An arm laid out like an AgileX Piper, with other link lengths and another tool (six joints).
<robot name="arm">
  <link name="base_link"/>
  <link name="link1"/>
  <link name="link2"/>
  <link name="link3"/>
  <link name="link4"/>
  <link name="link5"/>
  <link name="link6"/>
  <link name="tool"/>
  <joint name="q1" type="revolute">
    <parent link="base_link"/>
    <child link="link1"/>
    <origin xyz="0 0 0.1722" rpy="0 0 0"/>
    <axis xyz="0 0 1"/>
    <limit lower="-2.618" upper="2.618"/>
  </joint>
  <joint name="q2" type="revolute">
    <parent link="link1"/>
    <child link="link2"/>
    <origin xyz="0 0 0" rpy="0 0 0"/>
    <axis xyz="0 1 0"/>
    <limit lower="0" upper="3.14"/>
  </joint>
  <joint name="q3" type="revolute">
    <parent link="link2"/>
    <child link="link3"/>
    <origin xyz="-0.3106 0 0.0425" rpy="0 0 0"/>
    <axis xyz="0 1 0"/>
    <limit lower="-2.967" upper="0"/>
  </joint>
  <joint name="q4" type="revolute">
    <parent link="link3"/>
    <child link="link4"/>
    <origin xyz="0.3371 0 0.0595" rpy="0 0 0"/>
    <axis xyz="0.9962 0 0.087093"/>
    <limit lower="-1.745" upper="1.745"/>
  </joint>
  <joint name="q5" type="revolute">
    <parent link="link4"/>
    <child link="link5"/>
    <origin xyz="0 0 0" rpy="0 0 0"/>
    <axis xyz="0 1 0"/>
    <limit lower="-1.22" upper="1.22"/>
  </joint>
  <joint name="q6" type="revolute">
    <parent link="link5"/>
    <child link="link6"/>
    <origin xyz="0.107 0 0.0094" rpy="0 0 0"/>
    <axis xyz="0.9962 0 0.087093"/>
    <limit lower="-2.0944" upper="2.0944"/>
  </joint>
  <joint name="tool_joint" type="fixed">
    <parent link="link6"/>
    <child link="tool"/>
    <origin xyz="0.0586 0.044 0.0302" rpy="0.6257 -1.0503 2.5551"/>
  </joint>
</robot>
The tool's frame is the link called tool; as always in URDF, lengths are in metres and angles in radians.
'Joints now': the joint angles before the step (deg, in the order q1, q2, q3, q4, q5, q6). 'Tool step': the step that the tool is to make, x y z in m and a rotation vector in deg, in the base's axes. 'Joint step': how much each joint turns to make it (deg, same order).
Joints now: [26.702, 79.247, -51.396, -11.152, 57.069, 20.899]
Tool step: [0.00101, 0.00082, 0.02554, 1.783, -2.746, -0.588]
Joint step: [0.000, -2.630, -1.291, 0.362, 0.734, 0.340]
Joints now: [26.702, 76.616, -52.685, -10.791, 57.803, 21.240]
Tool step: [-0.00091, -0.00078, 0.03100, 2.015, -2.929, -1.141]
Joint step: [-0.001, -3.067, -1.728, 0.357, 1.427, 0.826]
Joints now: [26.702, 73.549, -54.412, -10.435, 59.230, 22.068]
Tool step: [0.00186, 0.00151, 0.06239, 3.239, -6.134, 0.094]
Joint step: [0.001, -3.698, -5.484, 0.411, 2.191, -0.589]
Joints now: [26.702, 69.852, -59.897, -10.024, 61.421, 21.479]
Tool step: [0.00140, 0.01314, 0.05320, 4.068, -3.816, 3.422]
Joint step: [0.000, -0.325, -6.912, 3.800, 1.488, -4.198]
